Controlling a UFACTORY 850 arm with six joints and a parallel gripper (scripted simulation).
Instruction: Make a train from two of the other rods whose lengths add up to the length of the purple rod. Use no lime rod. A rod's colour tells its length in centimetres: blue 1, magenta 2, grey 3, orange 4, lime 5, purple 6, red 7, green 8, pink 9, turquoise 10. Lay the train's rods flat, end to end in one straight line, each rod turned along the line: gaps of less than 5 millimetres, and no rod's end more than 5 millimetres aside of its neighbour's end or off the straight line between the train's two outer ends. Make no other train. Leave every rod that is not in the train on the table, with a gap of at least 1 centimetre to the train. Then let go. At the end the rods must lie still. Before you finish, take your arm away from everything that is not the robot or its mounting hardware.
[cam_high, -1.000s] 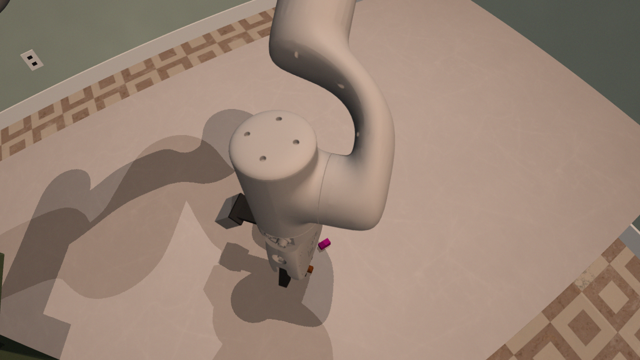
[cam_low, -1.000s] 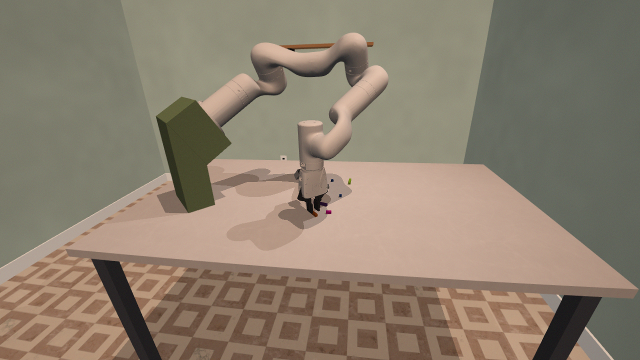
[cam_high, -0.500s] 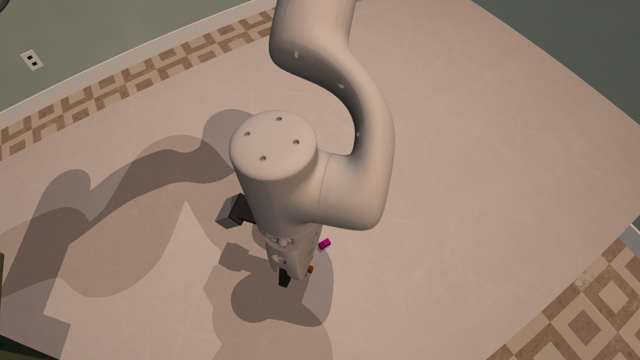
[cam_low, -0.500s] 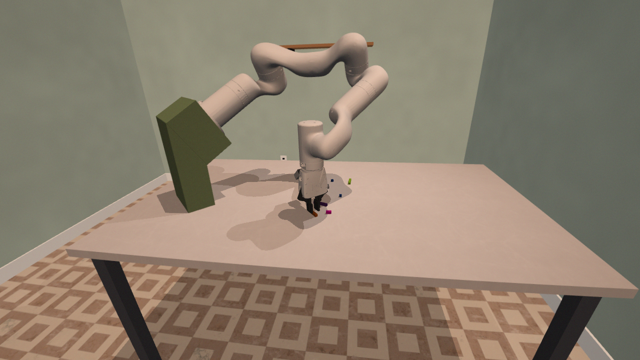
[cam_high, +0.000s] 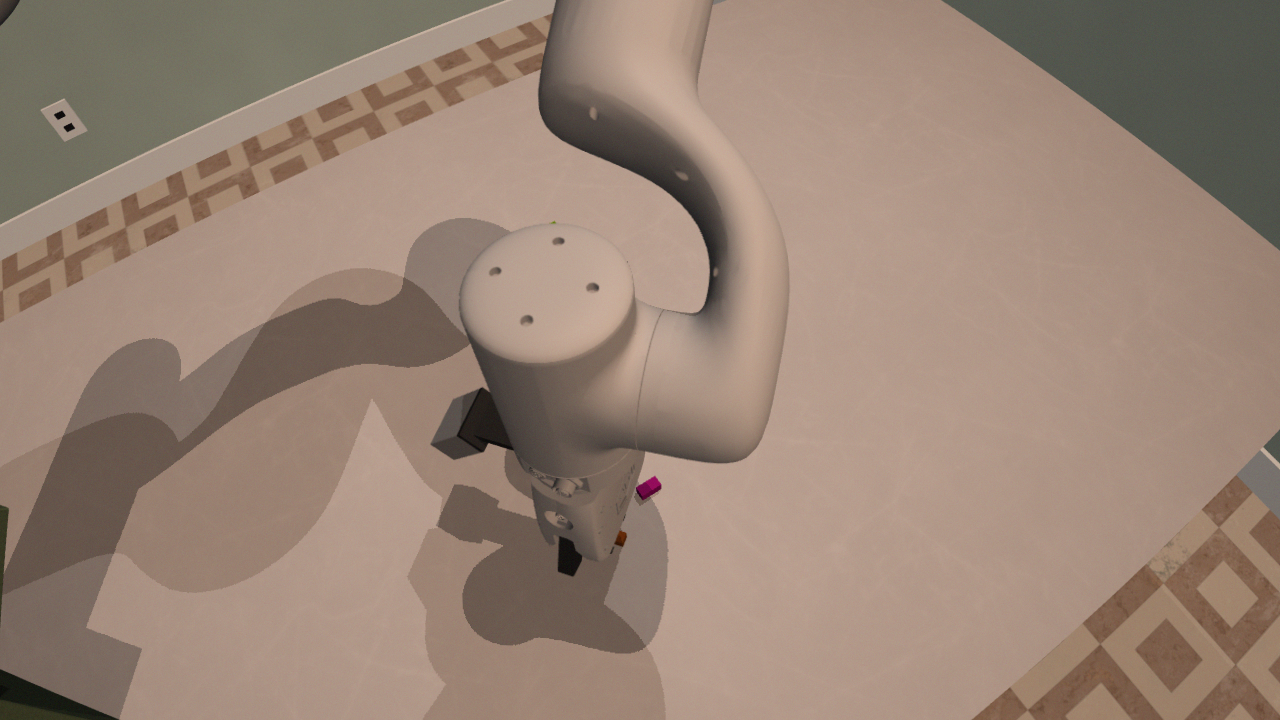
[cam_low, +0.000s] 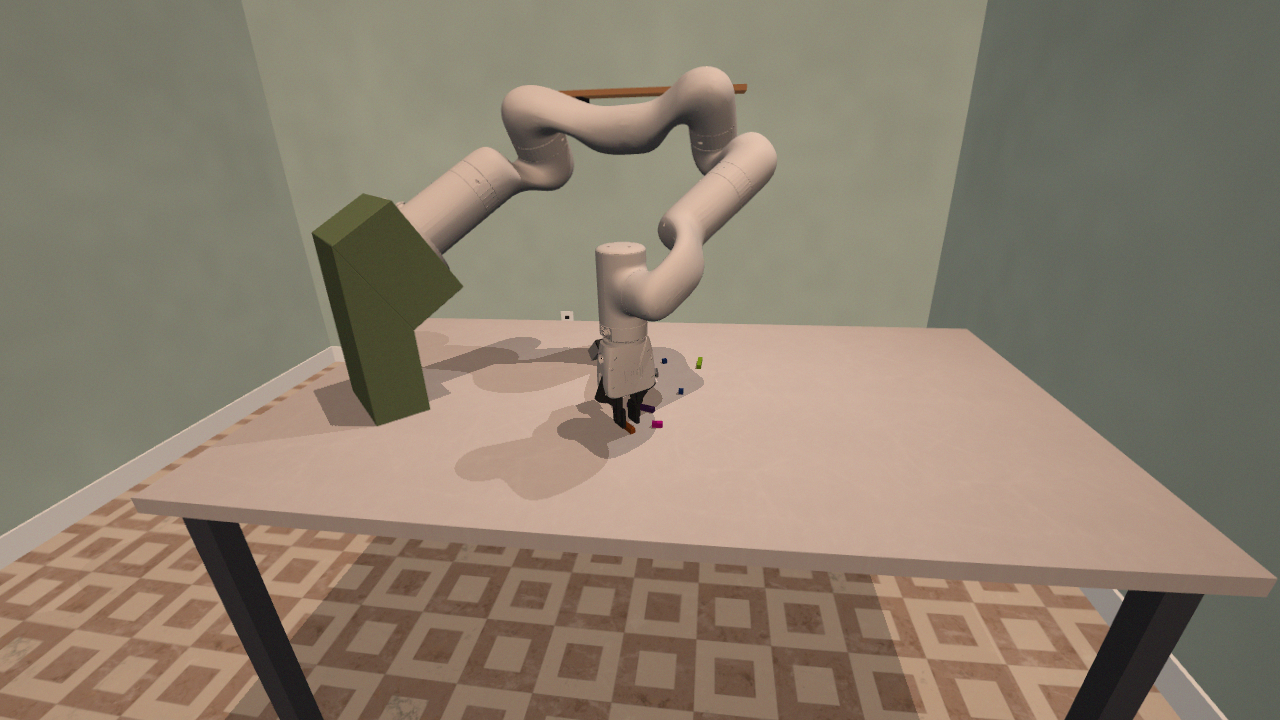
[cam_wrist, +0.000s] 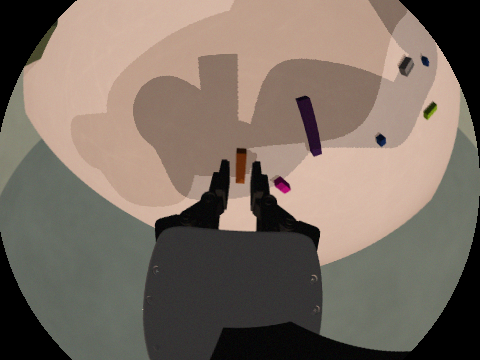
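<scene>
My hand is 30 mm above the orange rod. Also, from my hand: magenta rod: 50 mm ahead, 30 mm to the left, 30 mm below; then grey rod: 250 mm to the left, 50 mm behind, 30 mm below; then purple rod: 80 mm to the left, 30 mm below, 10 mm behind.
</scene>
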